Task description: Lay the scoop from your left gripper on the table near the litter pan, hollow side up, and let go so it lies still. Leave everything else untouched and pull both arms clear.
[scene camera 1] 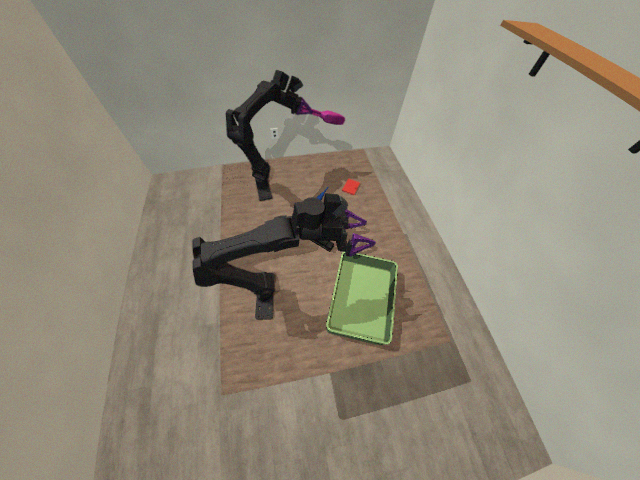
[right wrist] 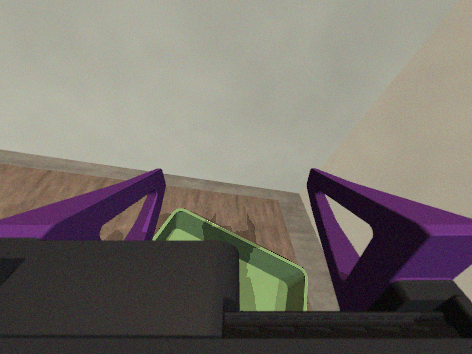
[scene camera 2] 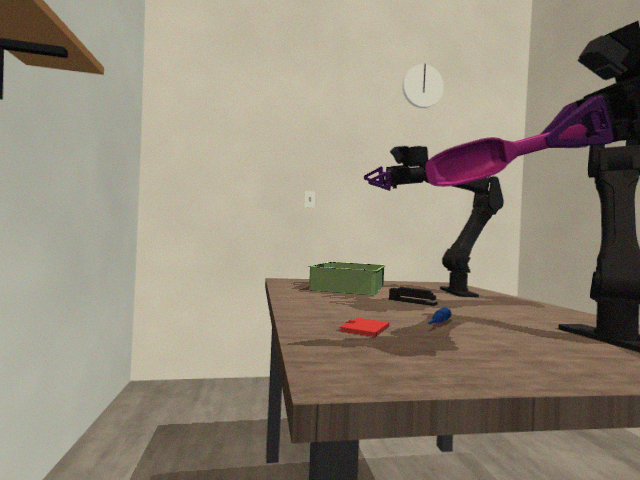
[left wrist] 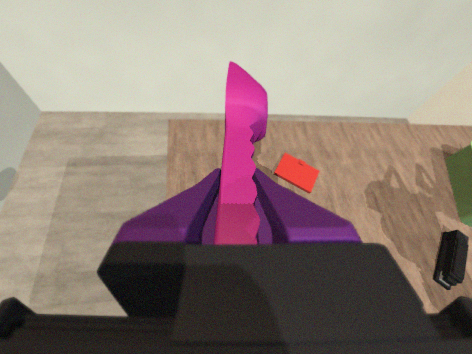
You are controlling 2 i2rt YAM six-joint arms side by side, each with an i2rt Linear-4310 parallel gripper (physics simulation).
Labels:
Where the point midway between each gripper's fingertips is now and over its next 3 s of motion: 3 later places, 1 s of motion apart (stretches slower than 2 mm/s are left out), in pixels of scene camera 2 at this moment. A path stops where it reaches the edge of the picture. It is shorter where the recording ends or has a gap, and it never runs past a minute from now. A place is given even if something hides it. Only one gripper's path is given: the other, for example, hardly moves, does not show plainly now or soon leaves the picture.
My left gripper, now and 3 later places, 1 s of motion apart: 541,142; 541,144; 542,156; 433,208

